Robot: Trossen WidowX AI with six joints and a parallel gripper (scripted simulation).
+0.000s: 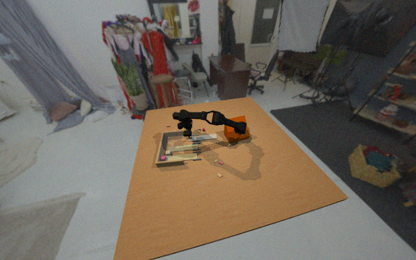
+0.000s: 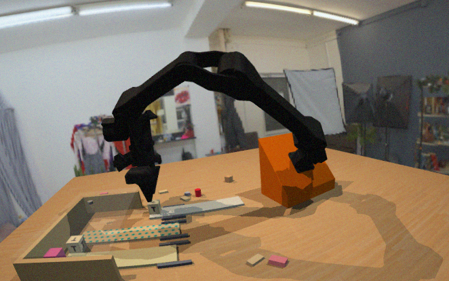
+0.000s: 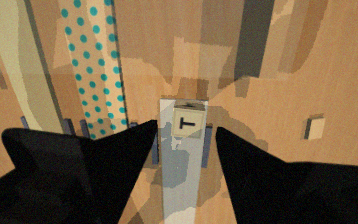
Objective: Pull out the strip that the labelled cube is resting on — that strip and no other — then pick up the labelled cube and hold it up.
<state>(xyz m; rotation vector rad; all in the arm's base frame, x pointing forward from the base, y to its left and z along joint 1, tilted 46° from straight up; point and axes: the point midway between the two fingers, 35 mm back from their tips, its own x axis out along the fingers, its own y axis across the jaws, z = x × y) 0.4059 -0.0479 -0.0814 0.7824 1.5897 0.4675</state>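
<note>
My gripper tip is now 14 cm past the red cylinder, 7 cm to the left of it and 4 cm above it. The rest, counted from my gripper tip: grey cylinder 11 cm behind, 9 cm to the right, 4 cm below.
</note>
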